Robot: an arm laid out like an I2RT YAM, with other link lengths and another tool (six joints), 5 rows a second.
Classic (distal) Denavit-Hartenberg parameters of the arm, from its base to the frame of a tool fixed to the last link. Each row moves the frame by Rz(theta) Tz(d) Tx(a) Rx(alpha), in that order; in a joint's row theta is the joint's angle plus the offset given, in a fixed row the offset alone. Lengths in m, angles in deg.
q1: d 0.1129  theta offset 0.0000  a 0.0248  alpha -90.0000
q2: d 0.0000  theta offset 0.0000  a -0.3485  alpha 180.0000
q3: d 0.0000  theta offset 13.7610  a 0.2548  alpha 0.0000
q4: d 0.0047  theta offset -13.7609  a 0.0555  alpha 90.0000
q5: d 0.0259  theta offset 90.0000  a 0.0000  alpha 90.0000
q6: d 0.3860  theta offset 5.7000  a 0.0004  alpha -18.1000
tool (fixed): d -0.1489  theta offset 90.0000  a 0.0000  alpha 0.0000
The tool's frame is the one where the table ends.
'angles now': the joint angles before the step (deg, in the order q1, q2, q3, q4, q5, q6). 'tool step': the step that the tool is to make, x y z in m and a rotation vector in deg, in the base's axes. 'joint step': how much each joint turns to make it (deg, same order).
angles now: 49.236, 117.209, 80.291, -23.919, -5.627, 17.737
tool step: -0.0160, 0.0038, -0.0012, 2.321, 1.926, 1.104
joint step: 0.219, -1.238, -2.863, 2.218, -3.024, 0.697
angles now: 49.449, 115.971, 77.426, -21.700, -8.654, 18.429
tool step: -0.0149, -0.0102, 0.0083, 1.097, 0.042, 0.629
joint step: 0.068, -3.488, -4.227, 1.528, -0.926, -0.112
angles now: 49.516, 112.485, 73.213, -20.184, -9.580, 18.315
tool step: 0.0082, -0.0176, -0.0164, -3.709, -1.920, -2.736
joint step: 0.415, 0.564, -1.908, 0.984, 4.918, 0.820
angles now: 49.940, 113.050, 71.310, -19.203, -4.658, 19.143
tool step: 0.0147, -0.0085, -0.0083, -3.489, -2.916, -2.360
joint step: 0.702, 1.549, 0.747, -0.001, 5.393, 0.542
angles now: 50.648, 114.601, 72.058, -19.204, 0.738, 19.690
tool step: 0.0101, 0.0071, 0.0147, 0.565, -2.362, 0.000
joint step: 0.231, -0.180, 1.899, -0.134, 1.398, -0.517
